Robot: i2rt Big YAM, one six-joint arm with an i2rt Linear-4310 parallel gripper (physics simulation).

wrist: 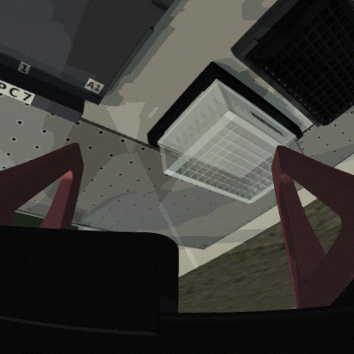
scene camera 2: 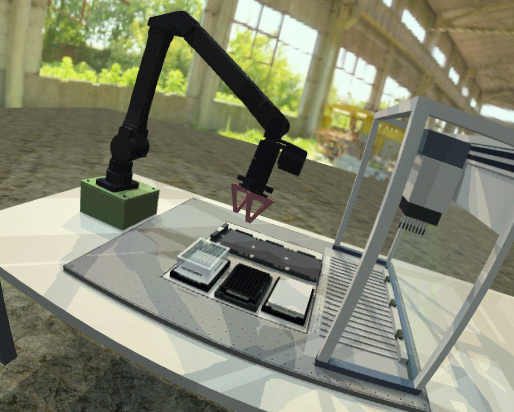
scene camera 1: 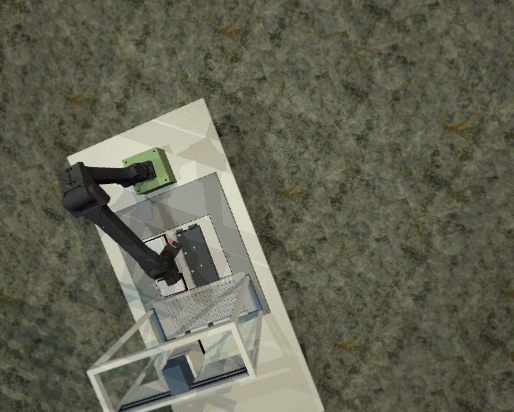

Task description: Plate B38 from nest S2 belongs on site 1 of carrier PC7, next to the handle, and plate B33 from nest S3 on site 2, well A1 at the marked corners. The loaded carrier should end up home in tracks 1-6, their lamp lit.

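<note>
My gripper is open and empty, high above the plates and carrier. The dark carrier PC7 lies flat beside the row of nests. In the wrist view its "PC7", "1" and "A1" labels show at one end; no plate shows on it. A clear plate sits in the nest at the arm-base end. A black plate sits in the middle nest, and a white plate in the far one. Nest labels and plate numbers cannot be read.
The ribbed track deck lies beyond the nests, under the frame with a pipetting head. No lit lamp can be made out. The green arm base stands at the other end.
</note>
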